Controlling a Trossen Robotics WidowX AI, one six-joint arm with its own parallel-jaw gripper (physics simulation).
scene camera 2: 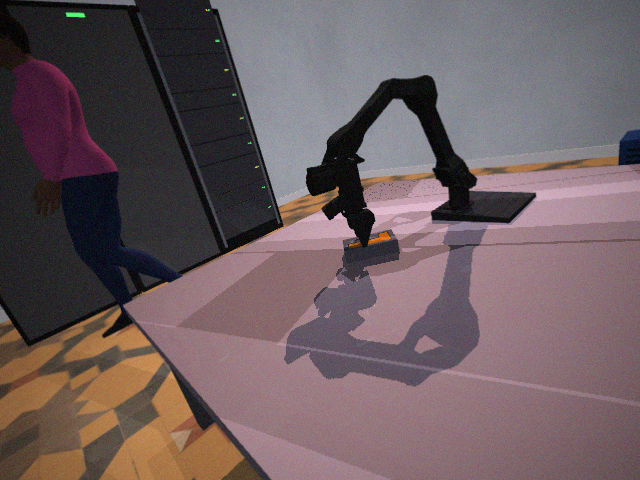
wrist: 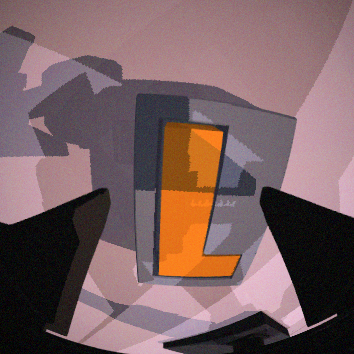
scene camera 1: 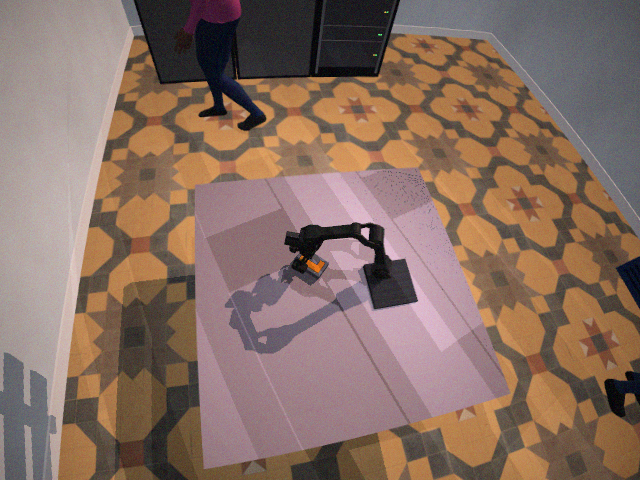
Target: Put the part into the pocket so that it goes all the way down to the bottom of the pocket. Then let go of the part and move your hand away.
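Places are measured from the arm's base along level axes (x ahead, y left, z up), in centimetres.
Where they show: gripper, fingertip midpoint: [scene camera 2: 361,241] [wrist: 186,195] [scene camera 1: 306,261]; arm's base, link origin: [scene camera 2: 459,205] [wrist: 248,339] [scene camera 1: 380,273].
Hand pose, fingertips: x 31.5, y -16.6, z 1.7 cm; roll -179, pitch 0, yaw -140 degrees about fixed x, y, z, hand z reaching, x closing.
Note:
Each offset is from my fingertips to the top centre of the thing. Level surfaces: height alone.
The orange L-shaped part {dx -2.5, dy +0.7, dz -0.5 cm} [scene camera 1: 316,266] [scene camera 2: 381,238] [wrist: 182,230] lies inside the matching pocket of the grey block {dx -2.3, dy +0.7, dz -0.4 cm} [scene camera 1: 316,275] [scene camera 2: 379,254] [wrist: 260,150]. Its top looks about level with the block's top, and thin dark gaps show along its left and far edges in the wrist view. The pocket's bottom is hidden under the part. My gripper [scene camera 1: 299,265] [scene camera 2: 364,243] [wrist: 186,195] is open and empty. Its fingers stand apart on either side of the block in the wrist view, with the part between them but not touched there. In scene camera 2 a fingertip overlaps the block's near side.
The block stands on the pinkish table {dz -4.0 cm} [scene camera 1: 330,392] [scene camera 2: 542,330]. The arm's dark base plate [scene camera 1: 395,294] [scene camera 2: 504,204] is on the table to the right of the block. A person in a pink top [scene camera 1: 219,46] [scene camera 2: 49,113] is beyond the table, near dark cabinets [scene camera 1: 276,41] [scene camera 2: 118,103].

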